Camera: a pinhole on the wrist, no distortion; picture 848 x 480 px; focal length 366.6 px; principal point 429.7 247.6 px. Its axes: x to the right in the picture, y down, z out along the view. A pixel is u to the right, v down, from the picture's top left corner.
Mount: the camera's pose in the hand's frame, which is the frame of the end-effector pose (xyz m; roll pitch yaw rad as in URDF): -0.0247 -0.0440 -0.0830 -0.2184 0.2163 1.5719
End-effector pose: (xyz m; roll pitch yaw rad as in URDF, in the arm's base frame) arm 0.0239 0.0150 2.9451 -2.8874 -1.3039 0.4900
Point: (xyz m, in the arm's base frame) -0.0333 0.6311 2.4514
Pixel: 73.4 433.6
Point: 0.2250 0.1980 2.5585
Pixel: 409.3 376.0
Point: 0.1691 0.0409 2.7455
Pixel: 525.4 330.7
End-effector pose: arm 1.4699 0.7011 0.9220 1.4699 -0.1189 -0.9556
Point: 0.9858 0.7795 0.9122
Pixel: 389.2 408.8
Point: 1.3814 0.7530 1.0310
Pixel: 691.1 283.7
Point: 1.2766 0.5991 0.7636
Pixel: 150.1 200.1
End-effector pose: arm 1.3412 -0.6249 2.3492 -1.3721 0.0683 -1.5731
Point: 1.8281 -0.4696 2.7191
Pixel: 217.9 265.9
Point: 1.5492 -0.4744 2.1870
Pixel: 652.4 301.2
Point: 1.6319 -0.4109 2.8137
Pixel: 48.5 368.2
